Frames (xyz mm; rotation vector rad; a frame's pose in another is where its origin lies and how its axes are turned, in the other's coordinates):
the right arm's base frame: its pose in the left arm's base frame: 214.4 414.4 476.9 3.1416 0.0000 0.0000
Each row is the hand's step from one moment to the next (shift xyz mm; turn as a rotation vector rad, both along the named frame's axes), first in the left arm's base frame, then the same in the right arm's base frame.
Working: the left arm's base frame: its pose in the right arm's base frame: -214.4 414.4 476.9 3.1416 0.0000 0.0000

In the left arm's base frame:
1: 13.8 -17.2 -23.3 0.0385 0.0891 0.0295
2: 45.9 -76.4 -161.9 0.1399 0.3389 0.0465
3: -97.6 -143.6 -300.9 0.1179 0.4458 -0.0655
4: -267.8 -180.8 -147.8 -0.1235 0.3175 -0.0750
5: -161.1 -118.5 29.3 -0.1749 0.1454 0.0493
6: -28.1 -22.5 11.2 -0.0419 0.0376 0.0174
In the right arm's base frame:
1: 13.8 17.2 23.3 0.0385 -0.0891 -0.0295
2: 45.9 76.4 161.9 0.1399 -0.3389 -0.0465
3: -97.6 143.6 300.9 0.1179 -0.4458 0.0655
4: -267.8 180.8 147.8 -0.1235 -0.3175 0.0750
5: -161.1 118.5 -29.3 -0.1749 -0.1454 -0.0493
6: -28.1 22.5 -11.2 -0.0419 -0.0376 -0.0174

